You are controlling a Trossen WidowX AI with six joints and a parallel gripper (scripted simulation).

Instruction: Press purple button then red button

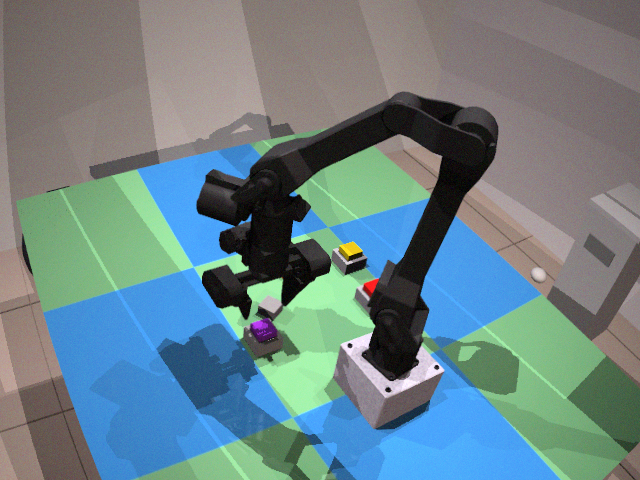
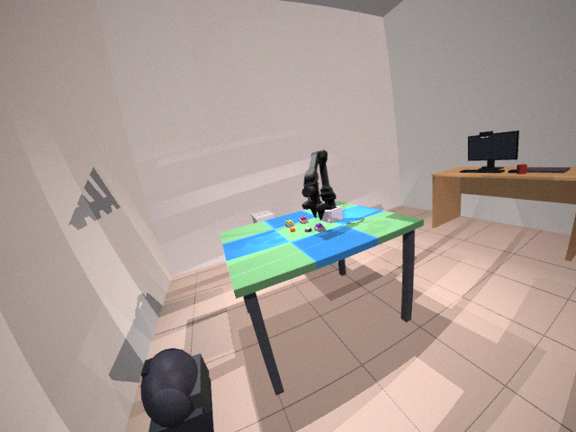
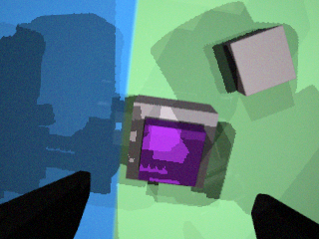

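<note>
My gripper tip is now 40 mm above the purple button. Also, from my gripper tip: orange block (140 mm to the right, 110 mm ahead, 70 mm below); then grey block (70 mm below, 50 mm to the right, 50 mm ahead); then red button (220 mm to the right, 40 mm below, 30 mm behind).
</note>
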